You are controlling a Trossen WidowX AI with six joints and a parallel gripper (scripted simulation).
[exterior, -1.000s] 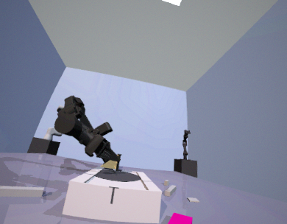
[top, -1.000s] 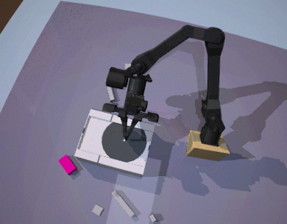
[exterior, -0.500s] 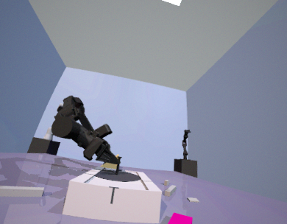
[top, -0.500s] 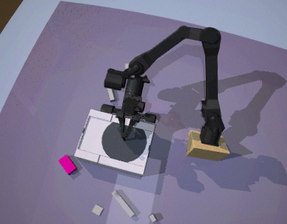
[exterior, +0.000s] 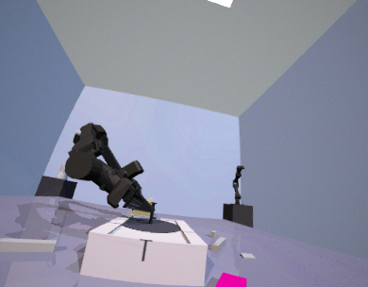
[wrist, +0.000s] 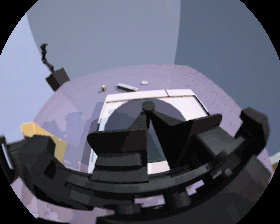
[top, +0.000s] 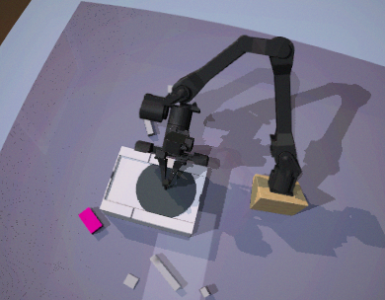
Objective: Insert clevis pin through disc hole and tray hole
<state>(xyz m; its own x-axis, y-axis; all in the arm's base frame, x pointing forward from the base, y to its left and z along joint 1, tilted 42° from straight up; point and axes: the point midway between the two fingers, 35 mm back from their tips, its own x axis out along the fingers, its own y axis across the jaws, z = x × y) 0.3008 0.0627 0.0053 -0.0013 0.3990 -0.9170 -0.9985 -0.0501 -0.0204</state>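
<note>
Now: the rimmed tray 50 mm below my gripper tip and 30 mm ahead of it. From my gripper tip the other things lie so: clevis pin (10 mm below); then grey bar (210 mm to the left, 80 mm below, 50 mm behind); then dark aluminium disc (30 mm below, 10 mm to the right).
</note>
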